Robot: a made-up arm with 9 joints. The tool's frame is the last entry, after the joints. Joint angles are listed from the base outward.
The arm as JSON. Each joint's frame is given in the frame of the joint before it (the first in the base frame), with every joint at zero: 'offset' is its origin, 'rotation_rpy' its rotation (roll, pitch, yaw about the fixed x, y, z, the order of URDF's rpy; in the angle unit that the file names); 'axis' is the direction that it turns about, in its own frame. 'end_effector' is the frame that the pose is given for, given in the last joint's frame.
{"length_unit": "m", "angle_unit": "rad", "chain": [
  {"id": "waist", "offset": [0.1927, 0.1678, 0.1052], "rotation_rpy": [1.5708, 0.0, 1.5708], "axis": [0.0, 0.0, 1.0]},
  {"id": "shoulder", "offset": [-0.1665, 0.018, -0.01], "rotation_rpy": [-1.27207, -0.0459, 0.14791], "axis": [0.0, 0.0, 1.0]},
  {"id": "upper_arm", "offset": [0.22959, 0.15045, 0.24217], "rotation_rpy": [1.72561, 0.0, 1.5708], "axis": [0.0, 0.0, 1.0]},
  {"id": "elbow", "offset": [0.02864, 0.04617, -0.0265], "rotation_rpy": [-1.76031, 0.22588, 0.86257], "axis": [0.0, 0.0, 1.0]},
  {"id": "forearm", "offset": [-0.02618, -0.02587, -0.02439], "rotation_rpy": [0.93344, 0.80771, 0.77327], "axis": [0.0, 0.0, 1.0]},
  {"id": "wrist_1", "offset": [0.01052, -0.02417, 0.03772], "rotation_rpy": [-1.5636, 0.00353, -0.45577], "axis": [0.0, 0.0, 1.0]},
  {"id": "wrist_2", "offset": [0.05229, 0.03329, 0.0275], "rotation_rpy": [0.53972, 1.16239, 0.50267], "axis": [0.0, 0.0, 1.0]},
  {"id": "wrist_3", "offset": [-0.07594, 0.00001, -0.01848], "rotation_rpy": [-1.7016, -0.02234, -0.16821], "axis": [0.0, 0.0, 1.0]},
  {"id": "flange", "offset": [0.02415, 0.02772, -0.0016], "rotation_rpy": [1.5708, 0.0, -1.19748], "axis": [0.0, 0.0, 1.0]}
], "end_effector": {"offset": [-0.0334, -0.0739, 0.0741], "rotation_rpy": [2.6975, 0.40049, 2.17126]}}
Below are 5 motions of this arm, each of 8 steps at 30 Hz.
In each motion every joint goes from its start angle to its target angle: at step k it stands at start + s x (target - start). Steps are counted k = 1, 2, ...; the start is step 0. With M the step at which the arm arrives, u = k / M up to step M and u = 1 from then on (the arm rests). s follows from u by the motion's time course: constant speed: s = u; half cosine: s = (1 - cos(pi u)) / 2; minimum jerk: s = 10 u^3 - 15 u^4 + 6 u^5.
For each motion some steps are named. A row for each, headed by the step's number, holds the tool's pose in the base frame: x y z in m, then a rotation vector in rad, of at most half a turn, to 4 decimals.
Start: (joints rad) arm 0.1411 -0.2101 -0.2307 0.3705 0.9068 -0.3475 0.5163 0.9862 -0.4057
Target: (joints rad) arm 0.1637 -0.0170 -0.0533 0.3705 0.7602 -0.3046 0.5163 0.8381 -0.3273
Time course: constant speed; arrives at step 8
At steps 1, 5, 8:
1: 0.1872 0.0628 0.5793 -1.6378 0.1607 0.9971
5: 0.1771 0.0408 0.5747 -1.6003 0.0861 1.0905
8: 0.1703 0.0248 0.5705 -1.5741 0.0299 1.1602

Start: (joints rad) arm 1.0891 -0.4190 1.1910 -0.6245 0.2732 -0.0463 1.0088 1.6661 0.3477
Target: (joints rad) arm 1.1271 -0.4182 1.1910 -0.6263 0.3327 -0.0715 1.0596 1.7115 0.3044
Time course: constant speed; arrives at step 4
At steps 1, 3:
1: 0.3455 -0.1667 0.3969 -1.7992 0.7419 0.9039
3: 0.3461 -0.1737 0.3901 -1.7541 0.7187 0.9099

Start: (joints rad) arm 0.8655 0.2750 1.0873 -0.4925 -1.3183 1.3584 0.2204 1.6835 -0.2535
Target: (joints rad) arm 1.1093 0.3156 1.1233 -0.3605 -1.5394 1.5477 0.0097 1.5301 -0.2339
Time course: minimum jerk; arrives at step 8
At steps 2, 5, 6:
2: -0.0346 -0.1841 0.4113 -1.0957 0.5781 -0.8101
5: -0.0339 -0.2390 0.3520 -0.9920 0.6088 -0.7011
6: -0.0333 -0.2525 0.3342 -0.9665 0.6138 -0.6693

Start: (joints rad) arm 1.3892 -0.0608 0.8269 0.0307 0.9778 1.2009 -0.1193 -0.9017 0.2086
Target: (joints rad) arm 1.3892 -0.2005 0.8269 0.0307 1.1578 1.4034 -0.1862 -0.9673 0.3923
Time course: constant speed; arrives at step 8
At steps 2, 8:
2: 0.2399 -0.2160 0.1170 -0.1784 -1.7100 -0.5355
8: 0.2594 -0.1878 0.1144 -0.0968 -1.5566 -0.8887

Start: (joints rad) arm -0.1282 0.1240 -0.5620 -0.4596 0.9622 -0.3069 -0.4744 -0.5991 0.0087
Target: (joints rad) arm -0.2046 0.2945 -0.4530 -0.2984 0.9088 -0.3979 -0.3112 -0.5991 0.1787
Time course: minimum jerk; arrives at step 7
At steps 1, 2, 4, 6, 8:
1: 0.1511 0.1797 0.5178 -1.7266 -0.4486 2.3483
2: 0.1468 0.1816 0.5205 -1.7344 -0.4934 2.3587
4: 0.1303 0.1878 0.5311 -1.7493 -0.6806 2.3986
6: 0.1191 0.1911 0.5385 -1.7429 -0.8190 2.4245
8: 0.1184 0.1912 0.5390 -1.7420 -0.8285 2.4261

